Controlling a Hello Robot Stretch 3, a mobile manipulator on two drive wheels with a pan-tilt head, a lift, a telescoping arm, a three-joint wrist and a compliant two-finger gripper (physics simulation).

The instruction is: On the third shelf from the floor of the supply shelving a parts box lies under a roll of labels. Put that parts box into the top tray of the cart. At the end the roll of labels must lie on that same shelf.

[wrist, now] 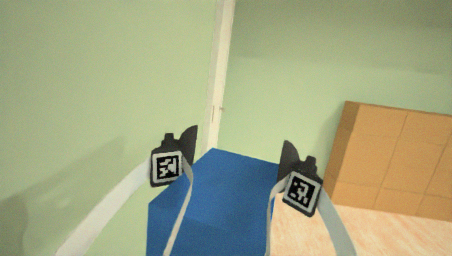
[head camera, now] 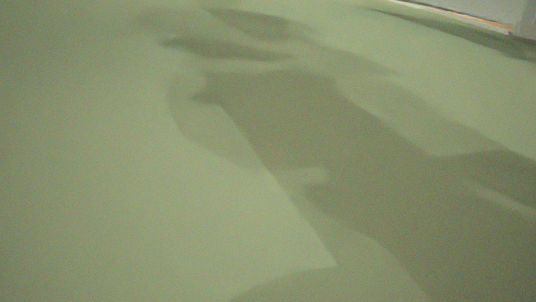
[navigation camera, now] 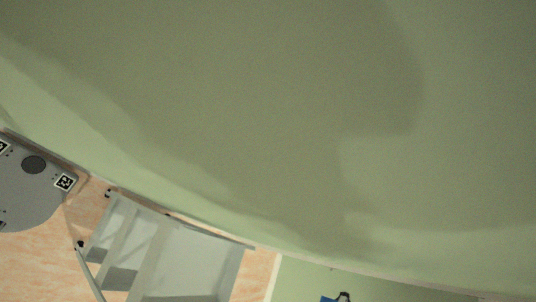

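Where they show: robot's base, origin of its link: (navigation camera: pixel 34 163).
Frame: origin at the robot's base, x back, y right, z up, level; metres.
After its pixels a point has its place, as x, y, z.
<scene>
My gripper (wrist: pixel 238 149) @(0.023, 0.566, 1.206) (navigation camera: pixel 343 296) is shut on the blue parts box (wrist: pixel 230 185) (navigation camera: pixel 327 299) @(-0.014, 0.482, 1.177), with one fingertip against each side of it. The near part of the box runs out of the wrist view at the bottom. In the navigation view, the grey cart (navigation camera: pixel 152 255) @(0.056, 0.359, 0.698) stands close along the green wall, and its top tray (navigation camera: pixel 195 265) @(0.060, 0.583, 0.663) shows no object in the visible part. The gripper and box are to the right of the cart in that view, with a stretch of floor between. The supply shelving and the roll of labels do not show in these views.
The green wall (head camera: pixel 125 175) @(-0.090, 0.131, 1.292) (navigation camera: pixel 225 100) fills most of the head and navigation views, with shadows on it. My grey base (navigation camera: pixel 30 200) @(0.119, 0.072, 0.160) is left of the cart. In the wrist view, a white door frame (wrist: pixel 218 75) is behind the box and brown cabinets (wrist: pixel 395 160) stand right.
</scene>
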